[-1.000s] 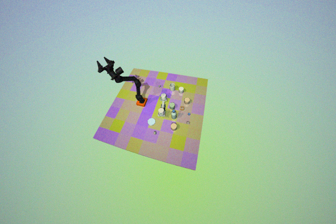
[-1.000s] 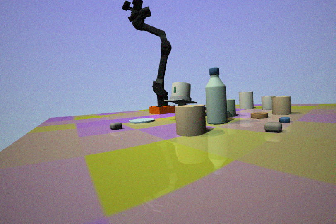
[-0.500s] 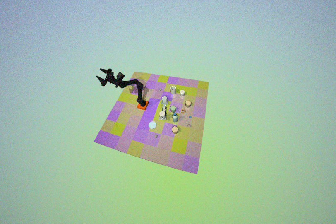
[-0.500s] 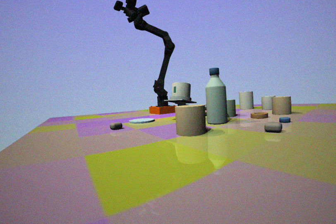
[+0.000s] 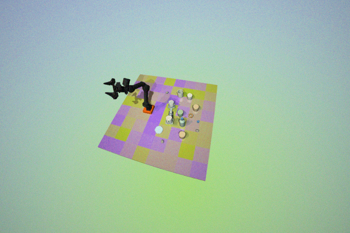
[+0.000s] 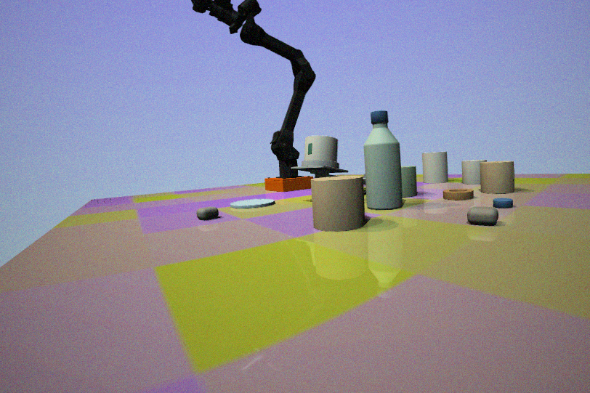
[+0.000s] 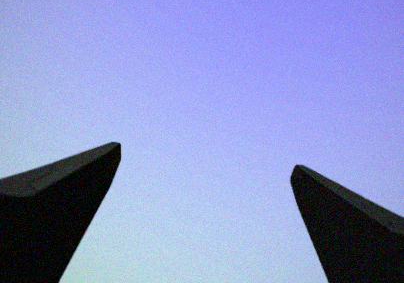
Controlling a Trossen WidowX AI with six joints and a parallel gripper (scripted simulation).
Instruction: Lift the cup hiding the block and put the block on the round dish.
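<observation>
My gripper tip is now 43 cm short of the block, 37 cm to the right of it and 68 cm above it. From my gripper tip the other things lie so: pale blue round dish 35 cm ahead, 71 cm below; grey bottle 62 cm ahead, 12 cm to the left, 60 cm below; balance 45 cm ahead, 23 cm to the left, 68 cm below.
</observation>
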